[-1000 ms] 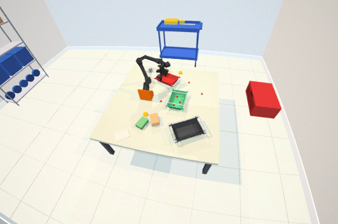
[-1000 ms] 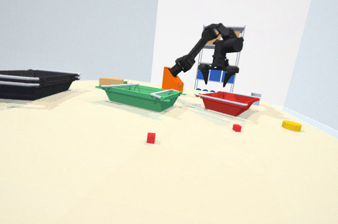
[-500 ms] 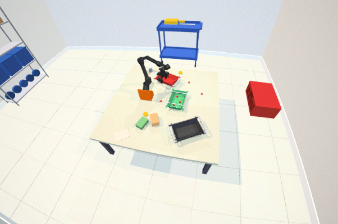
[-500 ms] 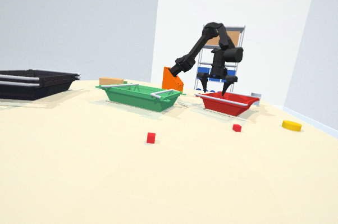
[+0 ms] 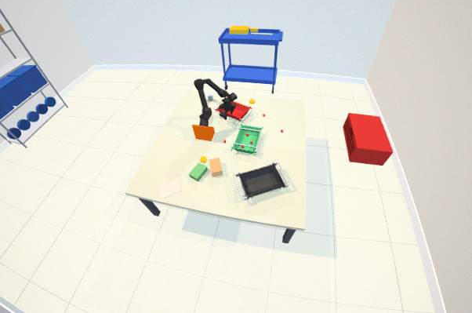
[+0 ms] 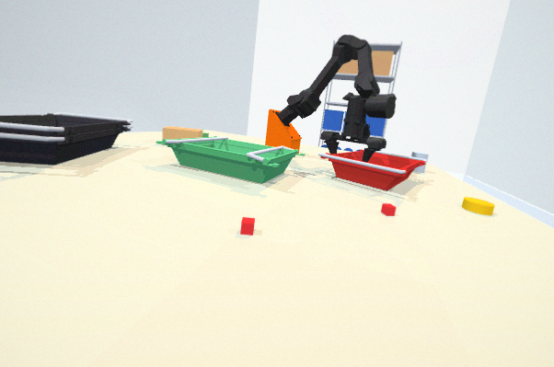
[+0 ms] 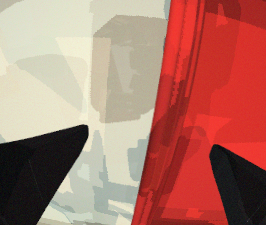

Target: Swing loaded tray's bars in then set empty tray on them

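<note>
Now: gripper tip 3 cm short of the red tray, 8 cm to the right of it and 3 cm below it. Round my gripper tip: peach block: 8 cm ahead, 58 cm to the right, 2 cm above; green block: 4 cm behind, 64 cm to the right, 1 cm above; pale card: 19 cm behind, 82 cm to the right, 1 cm below.
</note>
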